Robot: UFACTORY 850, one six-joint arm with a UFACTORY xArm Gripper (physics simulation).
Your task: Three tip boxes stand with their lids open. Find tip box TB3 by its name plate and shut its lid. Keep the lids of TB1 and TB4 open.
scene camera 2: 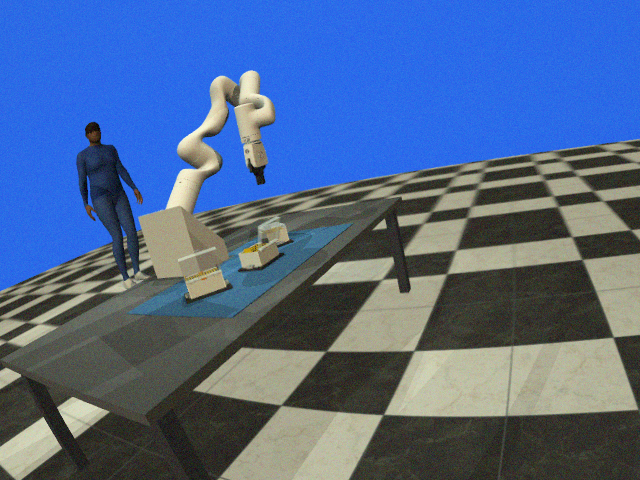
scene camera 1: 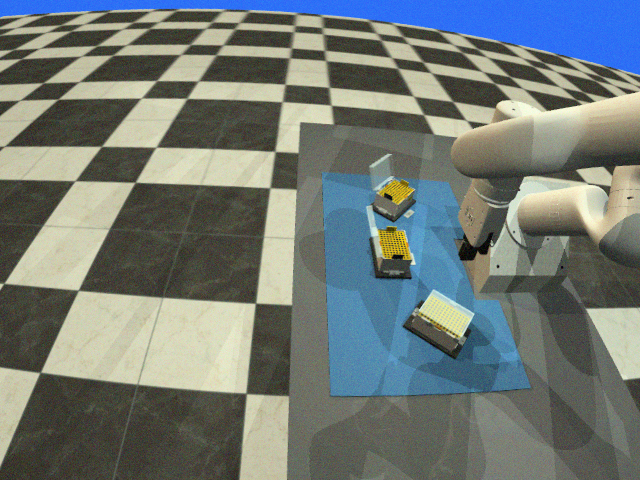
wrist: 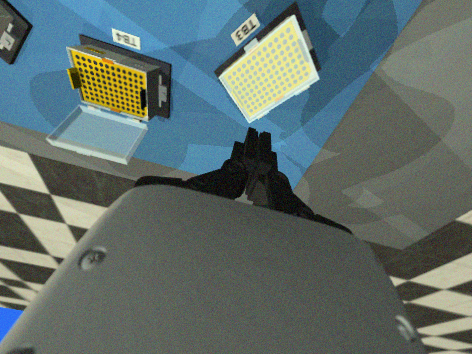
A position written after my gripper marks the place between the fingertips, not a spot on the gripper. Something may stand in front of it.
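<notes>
You'd find my gripper (scene camera 1: 465, 257), (scene camera 2: 261, 184) and (wrist: 253, 146) in the scene. There's also a blue mat (wrist: 198, 137), and with that mat I can see a tip box TB4 (wrist: 157, 73).
</notes>
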